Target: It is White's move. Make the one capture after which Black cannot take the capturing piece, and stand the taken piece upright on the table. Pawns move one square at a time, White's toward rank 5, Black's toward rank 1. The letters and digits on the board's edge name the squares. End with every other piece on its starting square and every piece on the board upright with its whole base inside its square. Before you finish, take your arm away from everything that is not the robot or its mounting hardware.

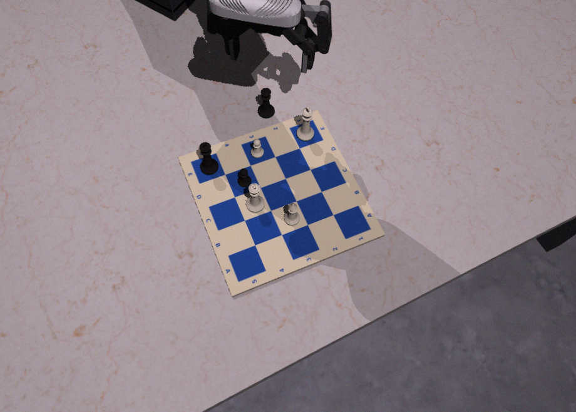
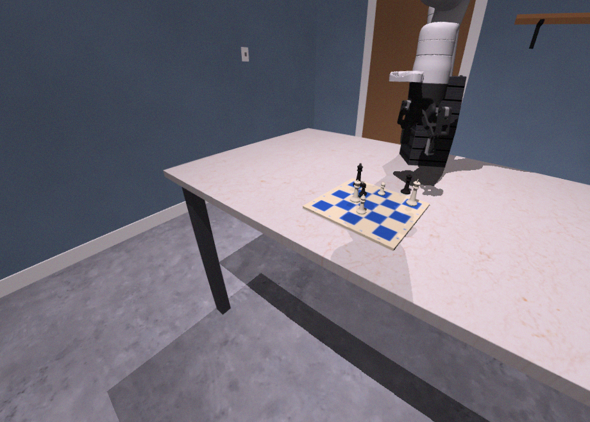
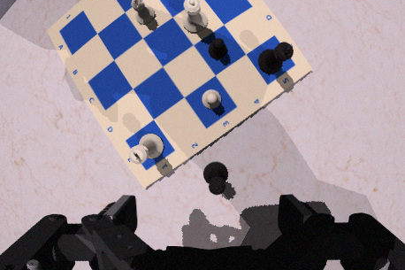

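Now: the black pawn 110 mm below my hand, 90 mm ahead of it and 80 mm to the right of it. Round my hand: tall black piece 120 mm to the right, 90 mm below, 50 mm ahead; then white pawn 110 mm below, 50 mm to the right, 50 mm ahead; then white king 90 mm below, 50 mm ahead, 30 mm to the left.
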